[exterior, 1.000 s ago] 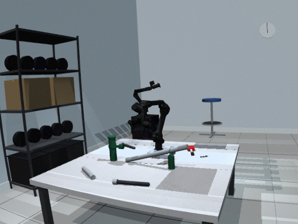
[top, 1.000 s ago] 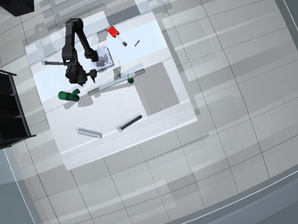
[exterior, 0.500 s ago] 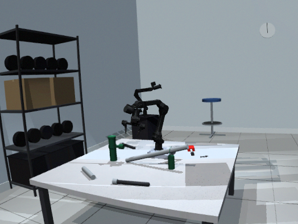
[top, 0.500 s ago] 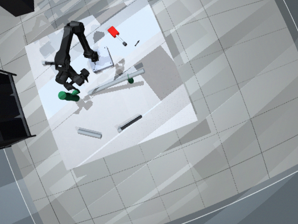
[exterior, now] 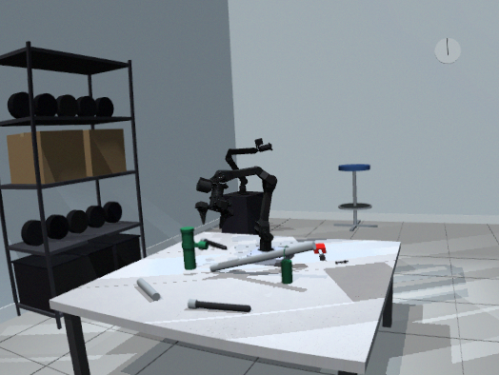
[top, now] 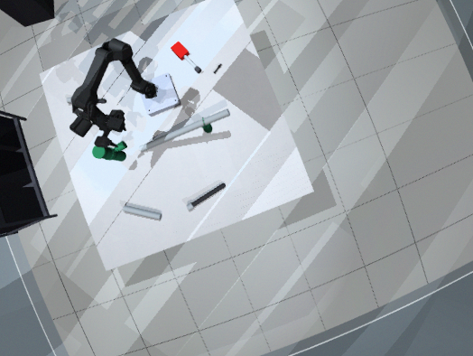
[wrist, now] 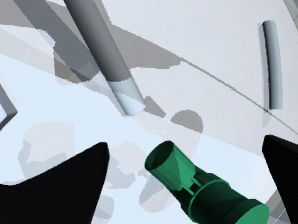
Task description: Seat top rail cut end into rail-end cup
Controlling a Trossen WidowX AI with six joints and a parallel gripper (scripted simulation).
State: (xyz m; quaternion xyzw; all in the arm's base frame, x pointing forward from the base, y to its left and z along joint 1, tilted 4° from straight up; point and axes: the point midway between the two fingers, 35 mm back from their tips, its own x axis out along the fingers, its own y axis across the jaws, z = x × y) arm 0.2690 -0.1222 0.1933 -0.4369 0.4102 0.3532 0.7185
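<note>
Right now my gripper tip is 10 cm above the green rail-end cup, 7 cm to the left of it and 1 cm short of it. Round my gripper tip: small green post: 39 cm to the left, 11 cm below, 3 cm behind; then small bolt: 49 cm to the left, 36 cm behind, 21 cm below; then short grey tube: 37 cm ahead, 20 cm below, 5 cm to the right.
</note>
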